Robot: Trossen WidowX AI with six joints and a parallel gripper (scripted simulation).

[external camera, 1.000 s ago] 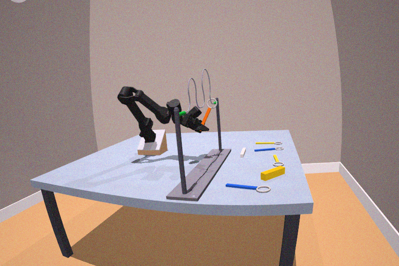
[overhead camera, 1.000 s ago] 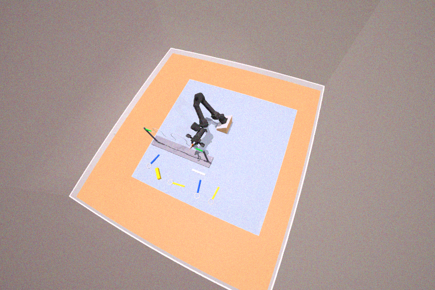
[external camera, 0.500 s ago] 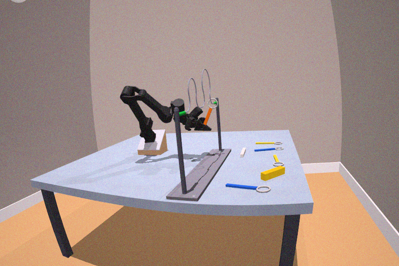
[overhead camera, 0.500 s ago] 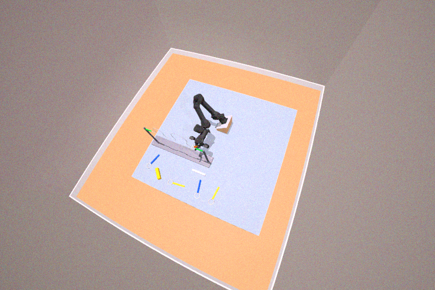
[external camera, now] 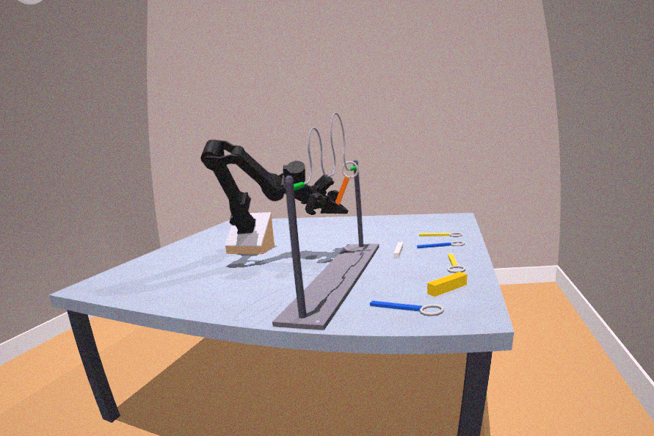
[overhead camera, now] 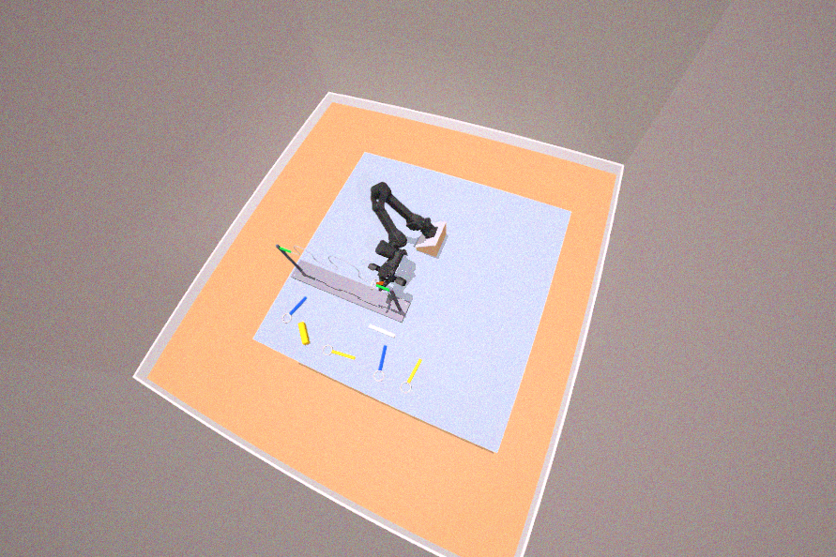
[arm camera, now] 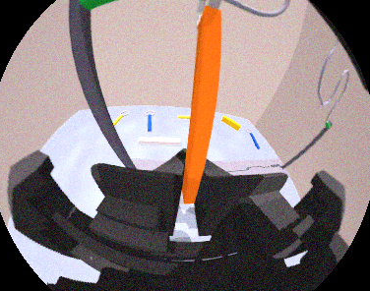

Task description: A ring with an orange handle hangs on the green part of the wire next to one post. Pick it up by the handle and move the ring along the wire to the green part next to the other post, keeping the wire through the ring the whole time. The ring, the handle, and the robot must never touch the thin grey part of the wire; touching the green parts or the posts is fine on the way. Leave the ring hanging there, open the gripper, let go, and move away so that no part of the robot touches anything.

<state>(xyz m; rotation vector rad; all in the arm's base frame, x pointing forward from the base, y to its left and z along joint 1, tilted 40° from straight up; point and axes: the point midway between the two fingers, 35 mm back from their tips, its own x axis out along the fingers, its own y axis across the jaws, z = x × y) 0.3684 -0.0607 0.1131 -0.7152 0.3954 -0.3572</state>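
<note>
The ring with orange handle is 1 cm to the left of my gripper tip and 9 cm above it. From my gripper tip the other things lie so: yellow block: 29 cm ahead, 33 cm to the right, 13 cm below; ring with blue handle: 20 cm ahead, 44 cm to the right, 14 cm below; white bar: 15 cm ahead, 4 cm to the left, 14 cm below.
</note>
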